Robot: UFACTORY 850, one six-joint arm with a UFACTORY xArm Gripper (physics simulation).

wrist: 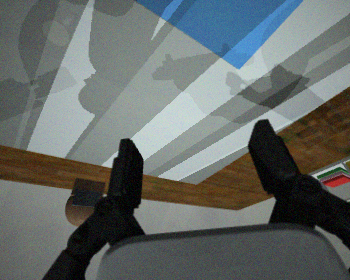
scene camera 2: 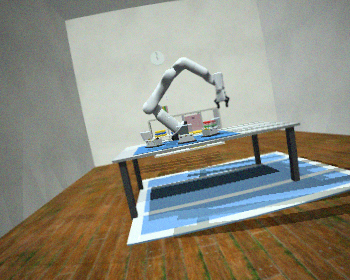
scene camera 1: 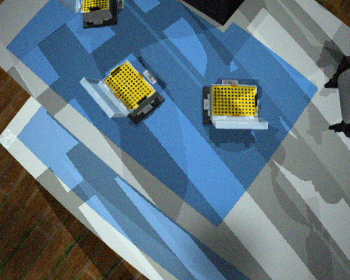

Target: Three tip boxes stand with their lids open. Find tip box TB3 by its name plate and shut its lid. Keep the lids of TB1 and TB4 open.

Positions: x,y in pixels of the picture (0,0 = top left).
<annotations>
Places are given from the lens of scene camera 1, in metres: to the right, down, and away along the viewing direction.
yellow rack (scene camera 1: pixel 242 101): 0.17, -0.10, 0.76
clear lid (scene camera 1: pixel 97 89): -0.20, -0.13, 0.74
tip box (scene camera 1: pixel 207 91): 0.09, -0.13, 0.82
</annotations>
